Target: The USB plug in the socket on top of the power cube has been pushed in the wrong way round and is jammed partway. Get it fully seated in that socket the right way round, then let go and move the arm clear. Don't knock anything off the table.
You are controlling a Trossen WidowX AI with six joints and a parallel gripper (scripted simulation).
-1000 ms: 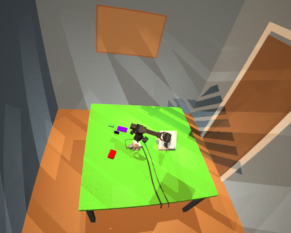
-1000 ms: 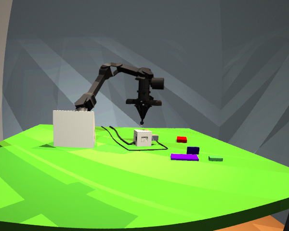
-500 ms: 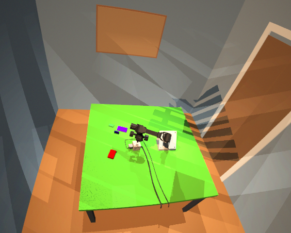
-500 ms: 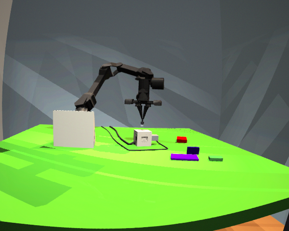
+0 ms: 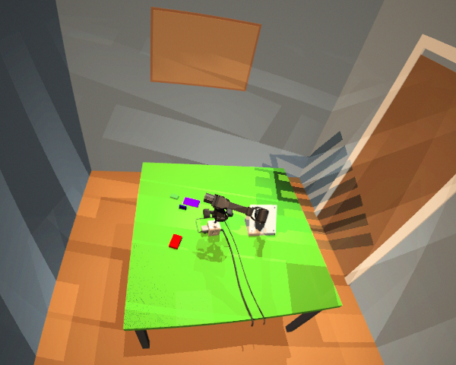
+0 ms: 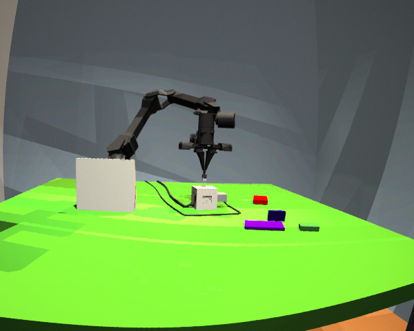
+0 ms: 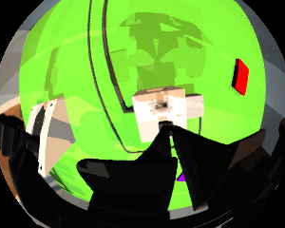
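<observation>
Right now the black USB plug is 20 mm below my gripper tip. Round my gripper tip: red block: 260 mm ahead, 70 mm to the left, 130 mm below; dark blue block: 200 mm ahead, 210 mm to the right, 120 mm below.
</observation>
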